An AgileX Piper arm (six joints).
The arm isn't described. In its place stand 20 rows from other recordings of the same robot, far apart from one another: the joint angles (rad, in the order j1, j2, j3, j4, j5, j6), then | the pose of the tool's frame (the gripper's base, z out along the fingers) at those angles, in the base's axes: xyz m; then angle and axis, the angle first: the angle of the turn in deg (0 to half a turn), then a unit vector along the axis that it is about.
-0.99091 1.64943 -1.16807 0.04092 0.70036 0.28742 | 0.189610 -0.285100 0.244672 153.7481 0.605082 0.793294 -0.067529
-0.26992 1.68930 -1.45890 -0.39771 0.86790 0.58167 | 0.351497 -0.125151 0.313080 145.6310 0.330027 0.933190 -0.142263
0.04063 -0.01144 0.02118 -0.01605 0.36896 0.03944 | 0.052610 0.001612 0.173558 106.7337 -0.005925 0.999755 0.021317
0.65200 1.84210 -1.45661 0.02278 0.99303 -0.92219 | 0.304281 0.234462 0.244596 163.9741 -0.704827 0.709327 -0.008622
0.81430 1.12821 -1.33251 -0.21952 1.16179 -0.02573 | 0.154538 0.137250 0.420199 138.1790 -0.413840 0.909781 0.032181
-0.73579 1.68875 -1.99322 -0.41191 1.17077 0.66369 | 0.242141 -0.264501 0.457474 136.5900 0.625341 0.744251 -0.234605
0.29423 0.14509 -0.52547 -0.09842 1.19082 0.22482 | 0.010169 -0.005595 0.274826 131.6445 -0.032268 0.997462 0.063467
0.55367 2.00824 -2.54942 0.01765 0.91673 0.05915 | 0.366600 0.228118 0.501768 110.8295 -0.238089 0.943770 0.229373
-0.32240 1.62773 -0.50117 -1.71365 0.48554 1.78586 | 0.220621 -0.118019 0.131404 150.2121 0.251563 0.928572 -0.272891
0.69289 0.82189 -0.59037 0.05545 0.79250 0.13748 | 0.106375 0.092981 0.268608 148.0637 -0.258498 0.953601 0.154352
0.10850 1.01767 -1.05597 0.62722 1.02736 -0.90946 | 0.179064 0.065489 0.380099 132.1923 -0.417784 0.892344 0.170819
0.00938 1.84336 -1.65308 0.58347 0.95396 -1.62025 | 0.410479 0.044747 0.313611 137.4686 -0.648660 0.760986 0.011821
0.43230 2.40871 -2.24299 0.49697 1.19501 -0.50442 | 0.450614 0.252364 0.208678 162.5044 -0.387825 0.890731 0.237045
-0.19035 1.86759 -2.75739 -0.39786 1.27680 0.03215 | 0.310680 -0.094228 0.578821 111.1481 0.185922 0.941592 -0.280781
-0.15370 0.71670 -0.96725 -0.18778 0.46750 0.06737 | 0.129012 -0.027734 0.430365 98.5380 0.062982 0.986362 -0.152065
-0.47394 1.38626 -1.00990 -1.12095 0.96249 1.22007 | 0.212519 -0.184585 0.311313 145.0971 0.496740 0.761642 -0.416115
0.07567 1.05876 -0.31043 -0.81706 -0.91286 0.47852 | 0.176406 0.066026 0.256222 91.5615 -0.386126 0.879658 0.277683
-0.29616 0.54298 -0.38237 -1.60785 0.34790 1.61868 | 0.101191 -0.063291 0.300383 98.8814 0.297462 0.909169 -0.291423
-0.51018 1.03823 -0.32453 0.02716 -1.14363 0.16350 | 0.160327 -0.092296 0.301655 63.3284 0.340830 0.895401 -0.286516
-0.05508 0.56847 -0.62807 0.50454 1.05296 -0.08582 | 0.084303 0.033632 0.304115 141.1715 0.033893 0.971189 0.235886
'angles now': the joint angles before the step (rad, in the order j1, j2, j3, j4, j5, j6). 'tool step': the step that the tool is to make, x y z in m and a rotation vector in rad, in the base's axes. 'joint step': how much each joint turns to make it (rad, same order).
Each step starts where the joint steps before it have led.
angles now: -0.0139 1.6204 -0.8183 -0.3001 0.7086 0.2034
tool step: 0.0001 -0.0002 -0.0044 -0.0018 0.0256 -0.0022
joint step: 0.0001 0.0169 -0.0013 -0.0002 0.0105 0.0001
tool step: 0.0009 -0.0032 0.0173 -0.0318 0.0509 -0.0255
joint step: -0.0002 -0.0188 -0.0592 -0.0088 0.1346 -0.0002
